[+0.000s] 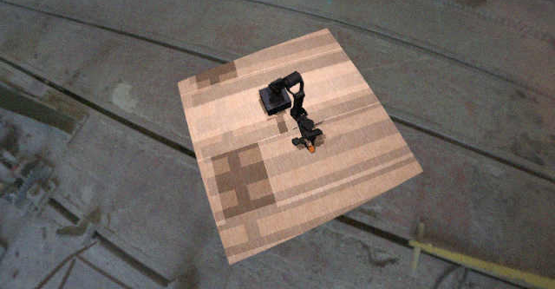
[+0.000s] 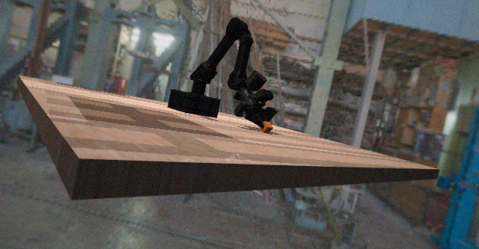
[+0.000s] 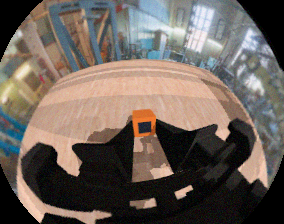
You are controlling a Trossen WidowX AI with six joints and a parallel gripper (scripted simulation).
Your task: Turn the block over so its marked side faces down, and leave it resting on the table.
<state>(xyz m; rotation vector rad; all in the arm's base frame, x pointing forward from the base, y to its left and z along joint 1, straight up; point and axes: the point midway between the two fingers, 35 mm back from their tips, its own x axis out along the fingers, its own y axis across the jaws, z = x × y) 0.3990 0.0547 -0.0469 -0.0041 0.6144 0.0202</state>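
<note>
The small orange block is 1 cm behind my gripper tip and 1 cm above it.
</note>
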